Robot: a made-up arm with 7 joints.
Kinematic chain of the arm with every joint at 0, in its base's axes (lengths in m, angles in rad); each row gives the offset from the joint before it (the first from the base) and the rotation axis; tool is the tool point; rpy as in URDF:
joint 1: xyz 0 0 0.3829 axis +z
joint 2: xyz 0 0 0 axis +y
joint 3: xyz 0 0 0.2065 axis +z
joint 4: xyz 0.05 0 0 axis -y
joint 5: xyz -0.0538 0 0.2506 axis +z
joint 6: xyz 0 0 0 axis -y
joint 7: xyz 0.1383 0 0 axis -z
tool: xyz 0 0 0 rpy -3.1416 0 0
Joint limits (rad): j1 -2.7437..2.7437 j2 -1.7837..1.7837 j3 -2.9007..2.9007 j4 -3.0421..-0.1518 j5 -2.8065..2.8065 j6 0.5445..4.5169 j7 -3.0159..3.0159
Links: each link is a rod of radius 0.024 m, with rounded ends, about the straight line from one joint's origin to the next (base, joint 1, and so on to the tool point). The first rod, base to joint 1, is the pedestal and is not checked.
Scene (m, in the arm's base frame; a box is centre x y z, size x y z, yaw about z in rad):
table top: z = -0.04
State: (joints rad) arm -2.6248 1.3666 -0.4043 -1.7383 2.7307 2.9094 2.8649
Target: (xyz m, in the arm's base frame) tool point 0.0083 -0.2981 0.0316
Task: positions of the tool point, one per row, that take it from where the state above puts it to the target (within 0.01 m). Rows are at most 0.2 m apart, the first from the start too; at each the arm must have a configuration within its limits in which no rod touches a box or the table.
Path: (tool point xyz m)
1: -0.1994 -0.0529 0.0667
2: -0.1223 -0.1900 0.0285
3: 0.0083 -0.2981 0.0316

